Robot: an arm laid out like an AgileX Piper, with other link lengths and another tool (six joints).
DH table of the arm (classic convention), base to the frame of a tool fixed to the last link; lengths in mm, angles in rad. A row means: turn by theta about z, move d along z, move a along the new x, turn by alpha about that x. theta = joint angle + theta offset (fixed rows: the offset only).
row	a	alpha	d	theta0
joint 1	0	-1.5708	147.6	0
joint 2	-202.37	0	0	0.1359
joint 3	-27.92	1.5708	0	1.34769
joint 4	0	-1.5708	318.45	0
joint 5	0	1.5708	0	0
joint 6	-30.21	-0.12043	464.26	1.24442
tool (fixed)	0	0	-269.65	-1.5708
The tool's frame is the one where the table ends.
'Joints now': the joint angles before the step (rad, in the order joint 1, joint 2, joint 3, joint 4, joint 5, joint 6). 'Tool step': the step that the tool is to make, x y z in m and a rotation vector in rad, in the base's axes. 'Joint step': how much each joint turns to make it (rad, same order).
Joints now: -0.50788, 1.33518, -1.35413, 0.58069, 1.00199, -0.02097
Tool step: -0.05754, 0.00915, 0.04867, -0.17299, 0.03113, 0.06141
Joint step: 0.00001, -0.21452, 0.01715, -0.14345, 0.16784, -0.01569
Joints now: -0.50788, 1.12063, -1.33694, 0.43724, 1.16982, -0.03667
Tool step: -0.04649, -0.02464, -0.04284, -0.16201, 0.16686, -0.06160
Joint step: 0.00001, -0.13989, 0.20717, -0.23104, 0.00002, 0.00002
